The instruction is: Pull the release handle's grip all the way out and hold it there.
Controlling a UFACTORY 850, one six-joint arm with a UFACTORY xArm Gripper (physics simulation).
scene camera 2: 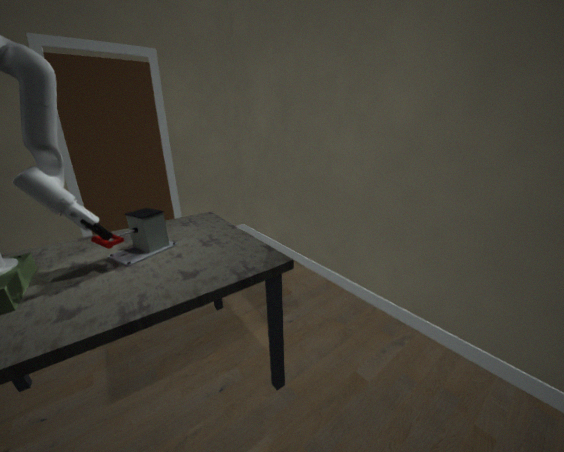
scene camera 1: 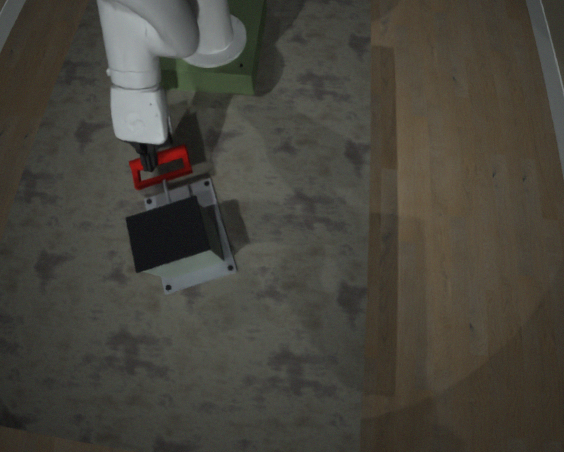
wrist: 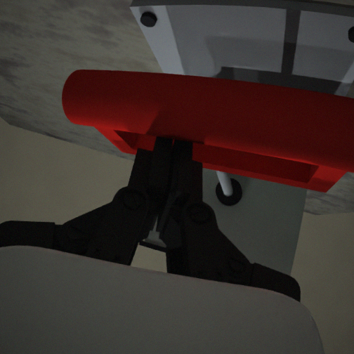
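The release handle's red grip [scene camera 1: 176,174] [scene camera 2: 108,243] [wrist: 220,107] is a rectangular frame standing apart from the grey box [scene camera 1: 167,235] [scene camera 2: 151,234] [wrist: 265,220]. A thin metal rod [scene camera 1: 167,191] [scene camera 2: 126,232] [wrist: 224,183] joins them, and a length of it shows between grip and box. My gripper [scene camera 1: 149,169] [scene camera 2: 110,237] [wrist: 168,151] is shut with nothing between its fingers. The fingertips reach into the grip's opening, left of the rod in the wrist view. The outer bar hides their very ends there, and whether they touch the grip is hard to tell.
The box stands on a bolted pale base plate [scene camera 1: 200,278] [scene camera 2: 121,258] [wrist: 245,30] on the mottled grey table [scene camera 1: 300,250] [scene camera 2: 200,255]. The robot's green mount [scene camera 1: 215,82] [scene camera 2: 22,277] is behind the grip, on the side away from the box.
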